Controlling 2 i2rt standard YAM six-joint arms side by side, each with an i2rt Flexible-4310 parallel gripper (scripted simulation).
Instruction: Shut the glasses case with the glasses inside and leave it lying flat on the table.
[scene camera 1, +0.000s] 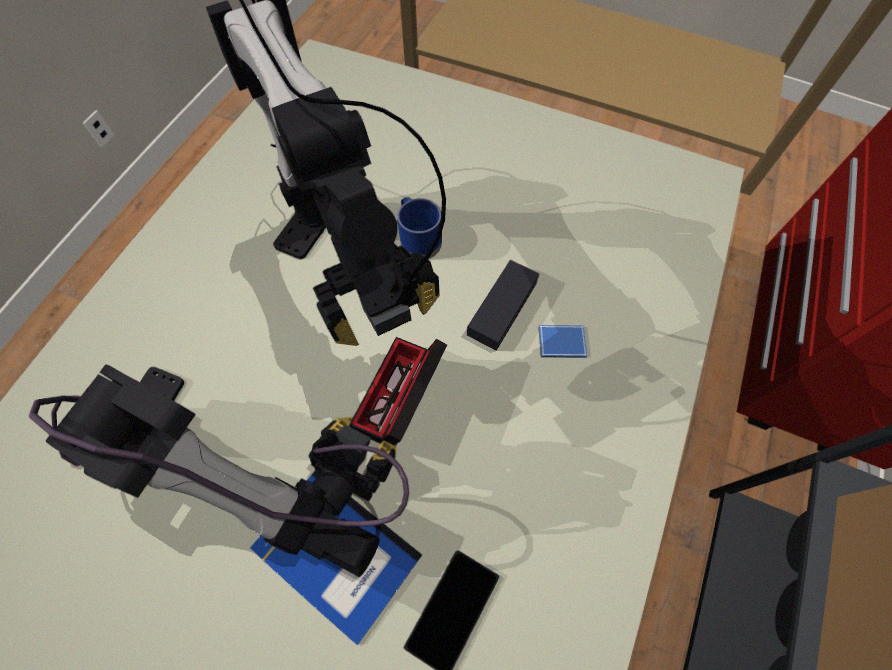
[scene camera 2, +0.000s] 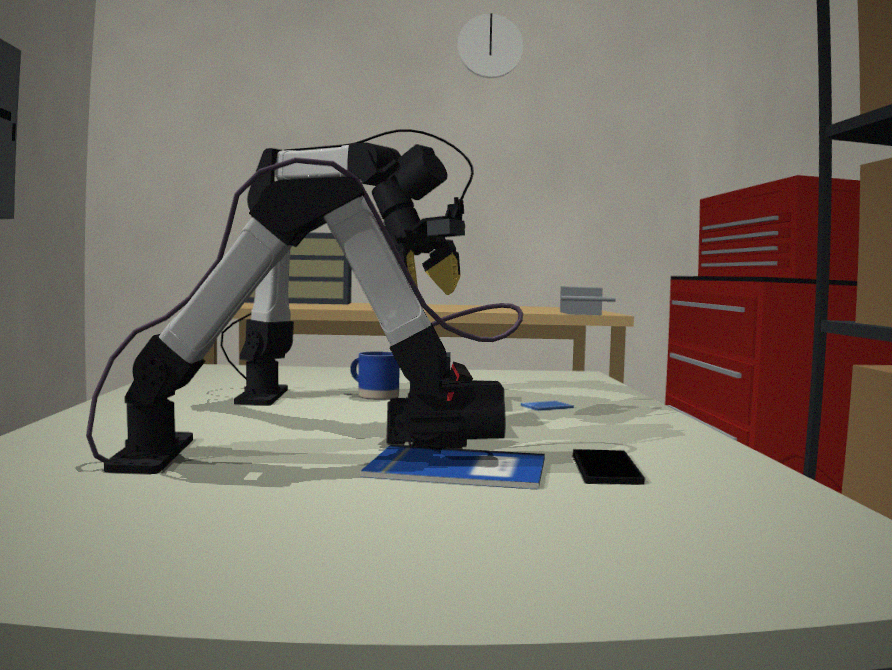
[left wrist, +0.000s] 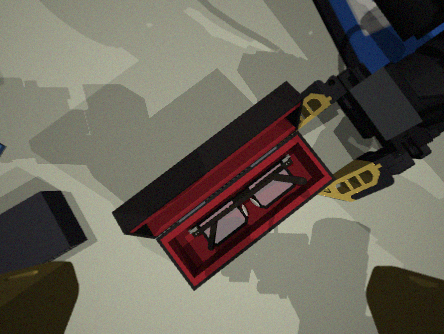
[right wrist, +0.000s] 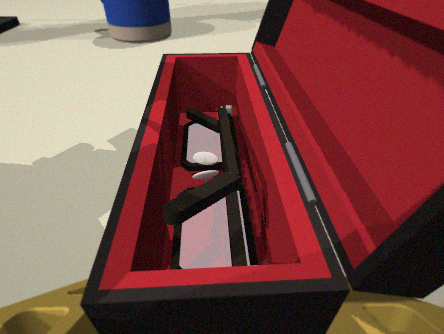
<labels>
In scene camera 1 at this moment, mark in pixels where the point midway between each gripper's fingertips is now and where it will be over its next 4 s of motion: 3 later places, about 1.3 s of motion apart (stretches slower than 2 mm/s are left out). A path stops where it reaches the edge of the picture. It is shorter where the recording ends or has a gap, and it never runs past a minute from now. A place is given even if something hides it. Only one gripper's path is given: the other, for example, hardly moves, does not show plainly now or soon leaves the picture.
The left gripper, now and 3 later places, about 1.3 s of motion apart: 390, 327; 406, 335; 437, 350; 420, 344
</labels>
